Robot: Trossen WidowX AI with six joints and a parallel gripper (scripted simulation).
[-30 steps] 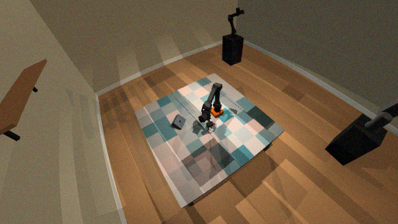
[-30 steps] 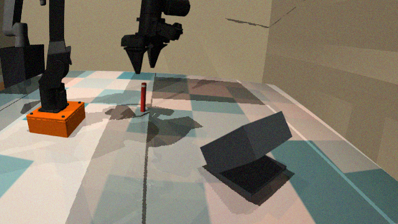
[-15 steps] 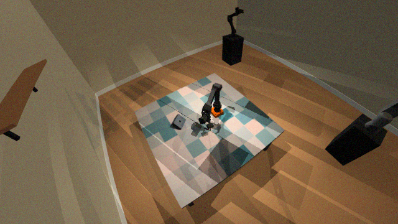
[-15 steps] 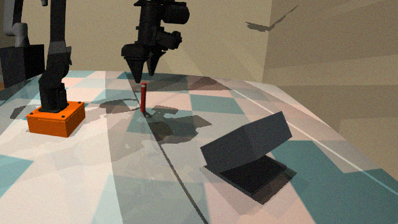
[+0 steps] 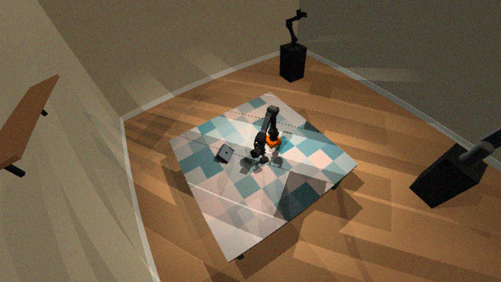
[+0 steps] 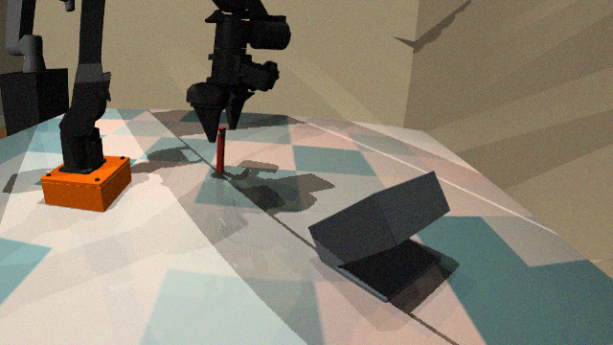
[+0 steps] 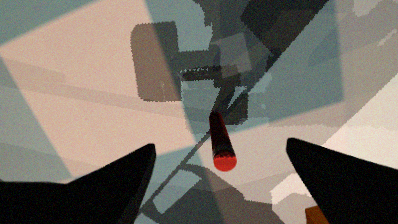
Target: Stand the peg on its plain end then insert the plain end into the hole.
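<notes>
My gripper tip is 10 mm above the red peg. Round my gripper tip: flat dark plate: 250 mm to the right, 240 mm ahead, 60 mm below; then grey sloped panel: 230 mm to the right, 230 mm ahead, 20 mm below.
</notes>
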